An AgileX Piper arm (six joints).
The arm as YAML. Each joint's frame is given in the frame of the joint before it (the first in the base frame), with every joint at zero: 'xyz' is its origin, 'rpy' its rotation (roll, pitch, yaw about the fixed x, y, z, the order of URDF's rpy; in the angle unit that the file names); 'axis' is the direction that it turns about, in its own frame. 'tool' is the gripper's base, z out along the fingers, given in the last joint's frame.
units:
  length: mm
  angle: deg
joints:
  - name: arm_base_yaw
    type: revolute
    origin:
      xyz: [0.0, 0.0, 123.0]
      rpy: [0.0, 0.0, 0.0]
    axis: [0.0, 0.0, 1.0]
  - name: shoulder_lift
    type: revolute
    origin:
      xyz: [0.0, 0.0, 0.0]
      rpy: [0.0, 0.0, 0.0]
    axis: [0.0, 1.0, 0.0]
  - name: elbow
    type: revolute
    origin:
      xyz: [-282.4, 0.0, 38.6]
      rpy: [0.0, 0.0, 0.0]
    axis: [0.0, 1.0, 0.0]
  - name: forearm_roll
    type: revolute
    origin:
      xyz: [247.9, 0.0, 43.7]
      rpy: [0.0, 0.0, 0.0]
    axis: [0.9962, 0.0, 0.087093]
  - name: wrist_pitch
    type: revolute
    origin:
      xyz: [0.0, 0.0, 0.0]
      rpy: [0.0, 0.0, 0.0]
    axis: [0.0, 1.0, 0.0]
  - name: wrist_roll
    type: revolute
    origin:
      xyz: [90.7, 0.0, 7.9]
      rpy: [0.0, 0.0, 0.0]
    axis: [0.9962, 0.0, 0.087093]
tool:
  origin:
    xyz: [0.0, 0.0, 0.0]
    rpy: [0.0, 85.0, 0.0]
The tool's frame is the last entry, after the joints.
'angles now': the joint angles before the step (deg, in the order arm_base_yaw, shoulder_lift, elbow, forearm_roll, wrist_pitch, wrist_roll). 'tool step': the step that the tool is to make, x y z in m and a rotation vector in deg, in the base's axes. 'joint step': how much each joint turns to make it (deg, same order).
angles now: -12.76 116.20 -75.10 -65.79 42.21 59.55
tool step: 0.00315 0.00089 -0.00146 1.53 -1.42 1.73
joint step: -0.24 0.08 0.00 0.39 -2.88 -0.12
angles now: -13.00 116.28 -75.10 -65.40 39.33 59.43
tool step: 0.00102 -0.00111 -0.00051 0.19 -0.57 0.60
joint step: -0.25 0.09 0.00 -0.49 -1.04 0.31
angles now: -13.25 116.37 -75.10 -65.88 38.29 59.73
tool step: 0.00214 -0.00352 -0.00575 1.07 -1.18 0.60
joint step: -0.73 0.80 0.01 -0.82 -2.38 1.35
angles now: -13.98 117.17 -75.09 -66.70 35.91 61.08
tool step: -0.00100 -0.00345 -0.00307 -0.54 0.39 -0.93
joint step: -0.33 0.53 -0.02 -0.91 0.68 0.97
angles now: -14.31 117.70 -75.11 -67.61 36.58 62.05
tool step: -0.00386 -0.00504 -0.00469 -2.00 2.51 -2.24
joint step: -0.22 0.88 -0.07 -0.96 3.36 0.23
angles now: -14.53 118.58 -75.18 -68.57 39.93 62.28
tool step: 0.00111 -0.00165 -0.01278 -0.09 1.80 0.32
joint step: -0.15 1.87 -0.09 -0.77 -0.04 0.07
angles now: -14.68 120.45 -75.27 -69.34 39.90 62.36
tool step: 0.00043 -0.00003 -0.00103 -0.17 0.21 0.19
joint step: 0.03 0.20 -0.06 -0.26 0.02 -0.02
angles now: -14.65 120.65 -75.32 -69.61 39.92 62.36
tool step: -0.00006 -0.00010 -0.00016 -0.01 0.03 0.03
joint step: -0.02 0.01 0.02 -0.04 -0.03 0.00
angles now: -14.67 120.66 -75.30 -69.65 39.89 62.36
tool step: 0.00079 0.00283 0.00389 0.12 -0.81 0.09
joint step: 0.38 -0.56 0.02 0.18 -0.06 0.32
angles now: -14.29 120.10 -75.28 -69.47 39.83 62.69
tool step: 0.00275 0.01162 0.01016 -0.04 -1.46 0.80
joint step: 1.66 -1.45 0.05 0.54 0.44 0.31
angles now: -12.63 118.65 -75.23 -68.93 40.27 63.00
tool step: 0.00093 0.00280 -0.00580 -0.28 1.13 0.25
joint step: 0.50 0.82 0.04 -0.26 0.55 0.01
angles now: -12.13 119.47 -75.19 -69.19 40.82 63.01
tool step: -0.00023 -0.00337 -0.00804 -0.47 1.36 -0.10
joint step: -0.37 1.22 -0.06 -0.79 0.28 0.05
